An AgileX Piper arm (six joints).
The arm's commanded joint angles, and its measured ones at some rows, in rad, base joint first. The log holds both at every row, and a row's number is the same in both.
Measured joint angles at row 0:
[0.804 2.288 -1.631 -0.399 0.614 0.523]
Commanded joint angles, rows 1 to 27:
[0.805 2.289 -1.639 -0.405 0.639 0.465]
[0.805 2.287 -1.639 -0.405 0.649 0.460]
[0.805 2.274 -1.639 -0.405 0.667 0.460]
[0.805 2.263 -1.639 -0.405 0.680 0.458]
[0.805 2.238 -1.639 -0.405 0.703 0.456]
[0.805 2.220 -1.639 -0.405 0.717 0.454]
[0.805 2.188 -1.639 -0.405 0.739 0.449]
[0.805 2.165 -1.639 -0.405 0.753 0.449]
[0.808 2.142 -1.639 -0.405 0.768 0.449]
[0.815 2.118 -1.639 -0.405 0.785 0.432]
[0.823 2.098 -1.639 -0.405 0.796 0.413]
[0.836 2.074 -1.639 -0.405 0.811 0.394]
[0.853 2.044 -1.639 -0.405 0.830 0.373]
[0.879 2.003 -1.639 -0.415 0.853 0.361]
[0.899 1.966 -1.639 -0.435 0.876 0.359]
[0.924 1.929 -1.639 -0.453 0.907 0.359]
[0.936 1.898 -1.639 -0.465 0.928 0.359]
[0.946 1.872 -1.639 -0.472 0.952 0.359]
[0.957 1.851 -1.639 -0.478 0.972 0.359]
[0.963 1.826 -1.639 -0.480 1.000 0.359]
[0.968 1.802 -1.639 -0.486 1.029 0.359]
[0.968 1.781 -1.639 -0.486 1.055 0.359]
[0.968 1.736 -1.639 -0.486 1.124 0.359]
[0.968 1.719 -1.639 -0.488 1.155 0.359]
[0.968 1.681 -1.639 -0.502 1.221 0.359]
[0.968 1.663 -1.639 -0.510 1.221 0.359]
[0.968 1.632 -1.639 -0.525 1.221 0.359]
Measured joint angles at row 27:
[0.968 1.716 -1.633 -0.484 1.156 0.367]
